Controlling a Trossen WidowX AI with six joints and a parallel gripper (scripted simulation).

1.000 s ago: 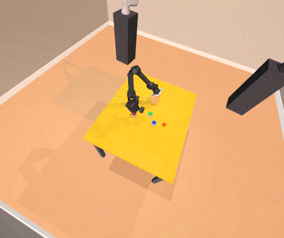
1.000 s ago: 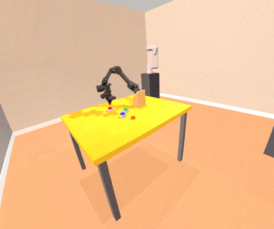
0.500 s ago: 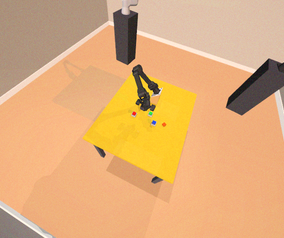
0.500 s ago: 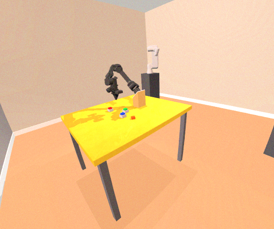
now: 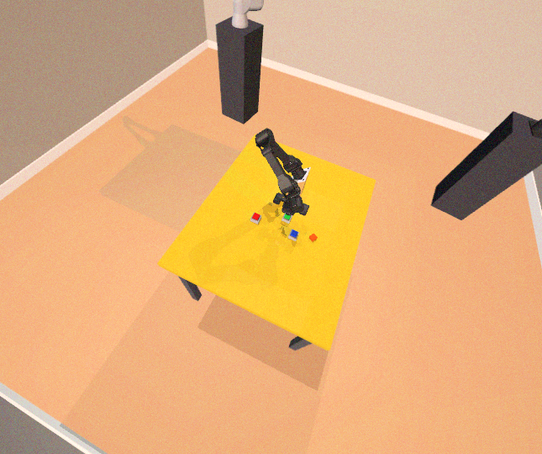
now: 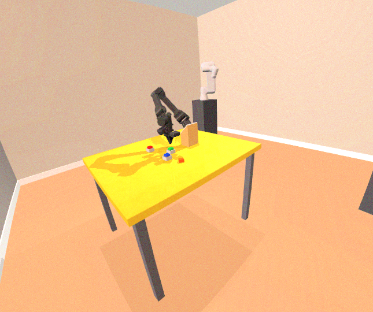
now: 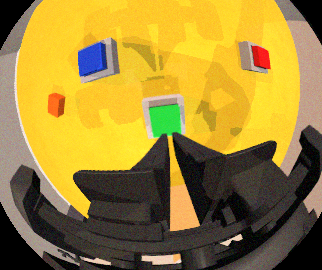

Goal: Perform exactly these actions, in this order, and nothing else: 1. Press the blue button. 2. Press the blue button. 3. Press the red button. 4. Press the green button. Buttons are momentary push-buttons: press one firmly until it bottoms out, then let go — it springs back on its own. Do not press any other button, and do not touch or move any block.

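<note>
Right now the green button is 40 mm below my gripper tip. The rest, counted from my gripper tip: red button 140 mm to the right, 100 mm ahead, 40 mm below; then blue button 80 mm to the left, 80 mm ahead, 40 mm below; then small orange block 180 mm to the left, 60 mm below, 30 mm ahead.
</note>
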